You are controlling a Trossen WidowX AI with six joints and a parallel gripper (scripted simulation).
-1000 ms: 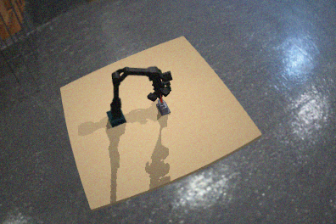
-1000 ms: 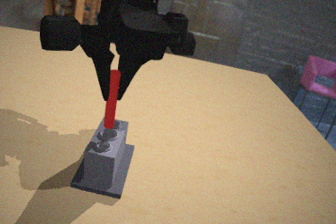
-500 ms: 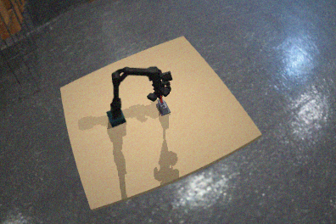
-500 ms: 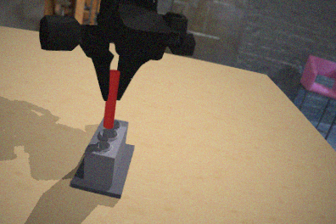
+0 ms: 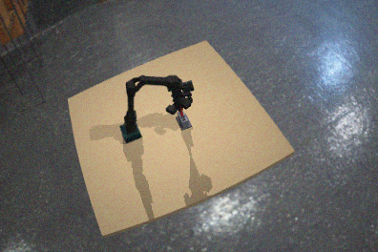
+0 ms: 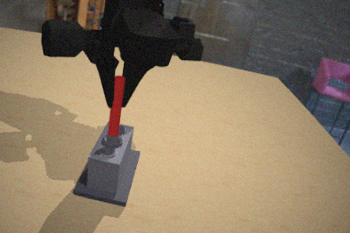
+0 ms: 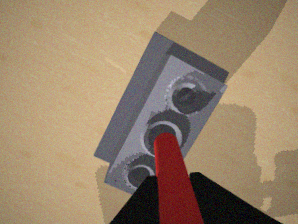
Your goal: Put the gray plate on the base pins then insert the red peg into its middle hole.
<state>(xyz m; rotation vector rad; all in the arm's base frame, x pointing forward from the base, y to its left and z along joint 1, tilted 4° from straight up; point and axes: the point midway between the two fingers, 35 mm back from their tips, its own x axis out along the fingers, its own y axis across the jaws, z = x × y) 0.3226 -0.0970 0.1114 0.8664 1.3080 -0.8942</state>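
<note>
My gripper tip is 60 mm above the gray plate. Also, from my gripper tip: base (100 mm below); then red peg (right at my gripper tip).
</note>
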